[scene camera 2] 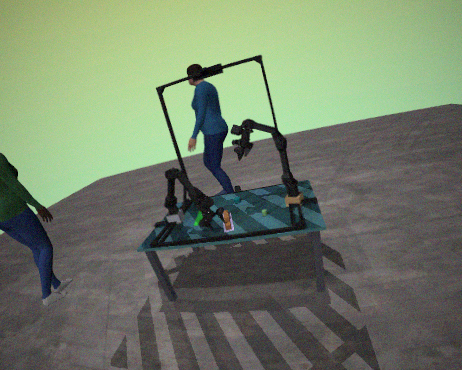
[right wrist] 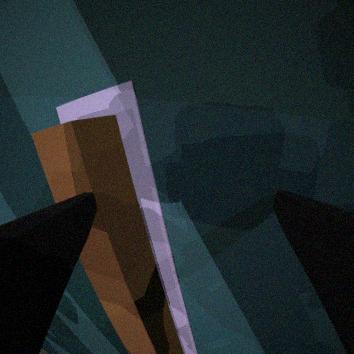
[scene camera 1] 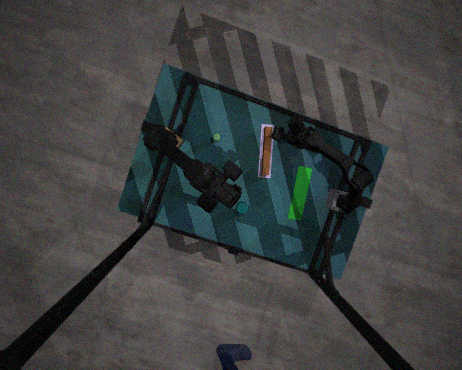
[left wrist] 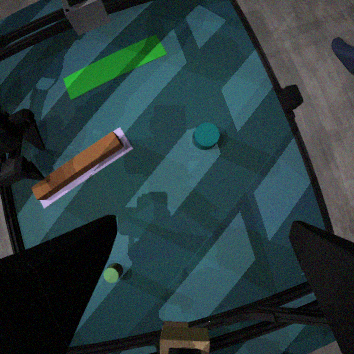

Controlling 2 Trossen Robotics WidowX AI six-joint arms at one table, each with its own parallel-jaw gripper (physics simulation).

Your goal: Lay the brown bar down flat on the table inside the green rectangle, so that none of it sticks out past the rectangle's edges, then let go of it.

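Frame: origin at the left arm's base, x left, y ahead, z down, level; centimetres.
Where they show: left gripper, fingertip midpoint: (scene camera 2: 242, 158) (left wrist: 203, 226); right gripper, fingertip midpoint: (scene camera 2: 219, 226) (right wrist: 185, 200) (left wrist: 42, 163); left arm's base, link origin: (scene camera 2: 293, 194); right arm's base, link origin: (scene camera 2: 174, 212) (scene camera 1: 343, 202).
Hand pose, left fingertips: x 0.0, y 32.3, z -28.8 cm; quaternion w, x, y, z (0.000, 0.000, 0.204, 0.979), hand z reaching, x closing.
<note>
Each offset is from my left fingertips to the centre of the thing. "*": to the spot under its first point.
The brown bar @[dx +26.5, dy +7.5, dz +33.7 cm] (scene camera 1: 267, 151) (scene camera 2: 227, 219) (left wrist: 80, 165) (right wrist: 100, 170) lies along a lavender rectangle (left wrist: 126, 141) (right wrist: 95, 102), whose edges show around it. The green rectangle @[* dx +20.9, dy +35.1, dz +35.2 cm] (scene camera 1: 300, 193) (scene camera 2: 198, 218) (left wrist: 115, 67) lies apart, to the right of the bar in scene camera 1. My right gripper (scene camera 1: 285, 134) (scene camera 2: 214, 220) (left wrist: 42, 163) (right wrist: 185, 200) is open and empty beside the bar's upper end in scene camera 1; in the right wrist view one finger overlaps the bar. My left gripper (scene camera 2: 240, 152) (left wrist: 203, 226) is open and empty, high above the table.
A teal cylinder @[dx -3.3, dy +15.4, dz +33.9 cm] (scene camera 1: 242, 207) (scene camera 2: 237, 198) (left wrist: 206, 135) and a small light-green cylinder @[dx +16.3, dy -15.9, dz +33.7 cm] (scene camera 1: 217, 137) (scene camera 2: 265, 212) (left wrist: 111, 274) stand on the table. A black frame surrounds the work area. Striped shadows cross the table. People stand nearby in scene camera 2.
</note>
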